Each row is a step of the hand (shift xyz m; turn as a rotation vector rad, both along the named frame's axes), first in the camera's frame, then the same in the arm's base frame.
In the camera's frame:
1: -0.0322 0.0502 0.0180 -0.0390 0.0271 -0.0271
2: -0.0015 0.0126 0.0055 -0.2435 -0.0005 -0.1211
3: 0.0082 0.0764 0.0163 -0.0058 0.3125 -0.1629
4: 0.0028 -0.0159 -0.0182 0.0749 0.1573 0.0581
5: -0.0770 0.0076 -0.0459 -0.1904 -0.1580 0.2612
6: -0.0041 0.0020 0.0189 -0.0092 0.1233 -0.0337
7: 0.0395 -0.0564 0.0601 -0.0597 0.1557 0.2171
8: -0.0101 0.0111 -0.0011 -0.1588 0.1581 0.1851
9: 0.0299 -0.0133 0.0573 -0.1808 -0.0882 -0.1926
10: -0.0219 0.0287 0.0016 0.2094 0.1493 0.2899
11: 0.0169 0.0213 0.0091 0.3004 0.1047 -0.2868
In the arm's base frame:
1: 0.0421 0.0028 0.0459 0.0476 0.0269 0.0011
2: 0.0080 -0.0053 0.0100 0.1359 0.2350 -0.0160
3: 0.0514 -0.0441 0.0398 0.3356 -0.1060 -0.0191
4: -0.0048 0.0078 -0.0225 0.0755 -0.1460 0.0820
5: 0.0530 0.0722 -0.0086 -0.1966 0.1924 0.2318
6: -0.0064 -0.0006 0.0184 0.1196 -0.0411 0.0210
7: -0.0878 -0.0200 0.0158 0.0385 -0.0546 0.2655
8: 0.0127 0.0041 0.0069 0.0875 0.0369 0.2747
9: -0.0484 -0.0302 0.0331 0.0800 0.2314 -0.1326
10: 0.0294 0.0062 0.0201 -0.0873 -0.3006 0.2284
11: 0.0075 -0.0259 0.0097 0.1312 -0.2609 -0.3134

